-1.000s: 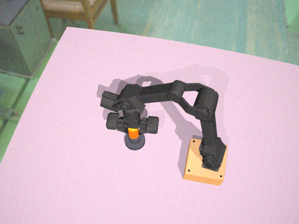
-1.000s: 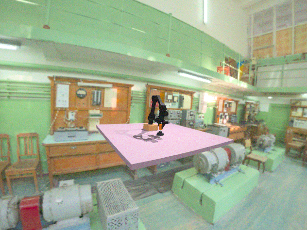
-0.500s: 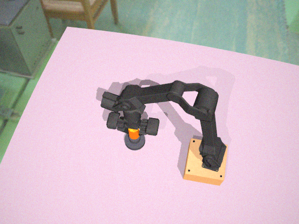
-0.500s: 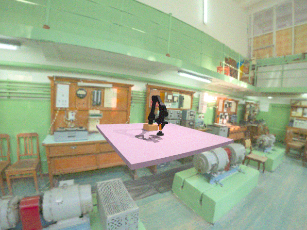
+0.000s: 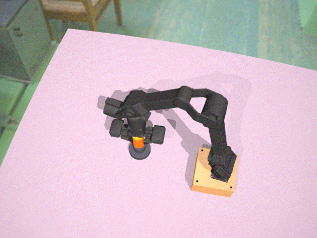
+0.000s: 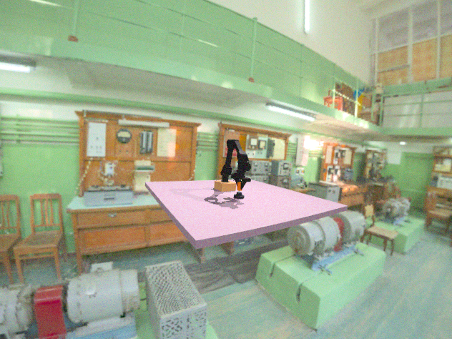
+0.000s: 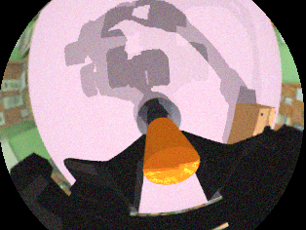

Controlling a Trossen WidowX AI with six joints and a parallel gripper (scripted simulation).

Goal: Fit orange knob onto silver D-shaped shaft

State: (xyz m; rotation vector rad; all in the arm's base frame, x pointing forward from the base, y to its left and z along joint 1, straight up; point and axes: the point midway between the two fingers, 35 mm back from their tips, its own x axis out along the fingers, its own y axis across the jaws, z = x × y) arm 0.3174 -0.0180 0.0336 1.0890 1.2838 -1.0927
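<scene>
Right now my gripper tip is 3 cm below the orange knob. Round my gripper tip: dark round pedestal (4 cm below).
</scene>
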